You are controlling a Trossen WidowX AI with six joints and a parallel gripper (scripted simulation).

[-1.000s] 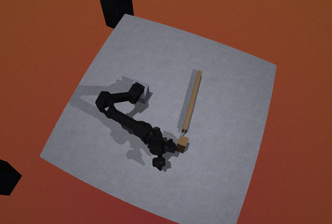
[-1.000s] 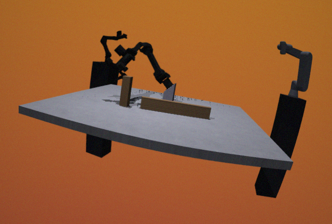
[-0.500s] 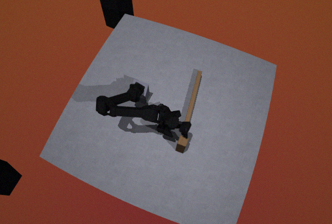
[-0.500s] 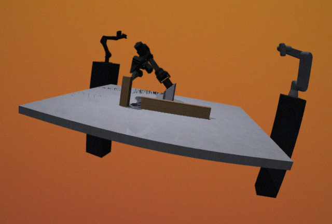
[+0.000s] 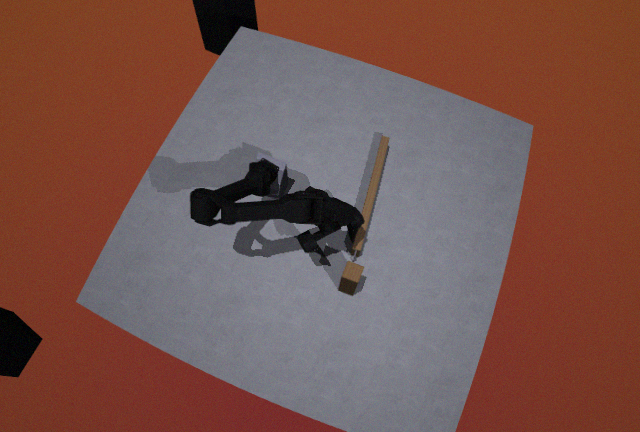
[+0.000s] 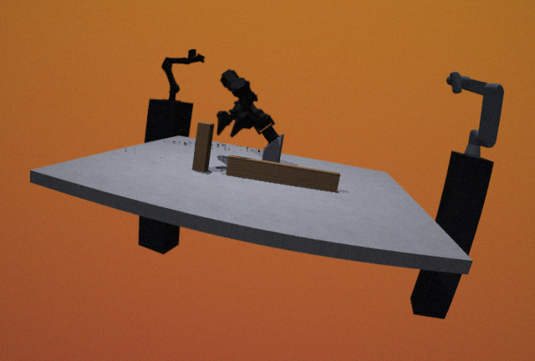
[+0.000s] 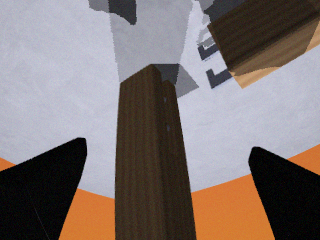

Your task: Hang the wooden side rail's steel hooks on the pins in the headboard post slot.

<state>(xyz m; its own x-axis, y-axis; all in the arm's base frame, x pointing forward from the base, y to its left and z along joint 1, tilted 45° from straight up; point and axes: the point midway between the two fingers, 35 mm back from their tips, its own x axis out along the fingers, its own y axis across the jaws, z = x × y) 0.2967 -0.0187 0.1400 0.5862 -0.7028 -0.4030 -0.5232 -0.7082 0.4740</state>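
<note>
My gripper tip is 70 mm short of the wooden headboard post, 50 mm to the left of it and 50 mm above it.
</note>
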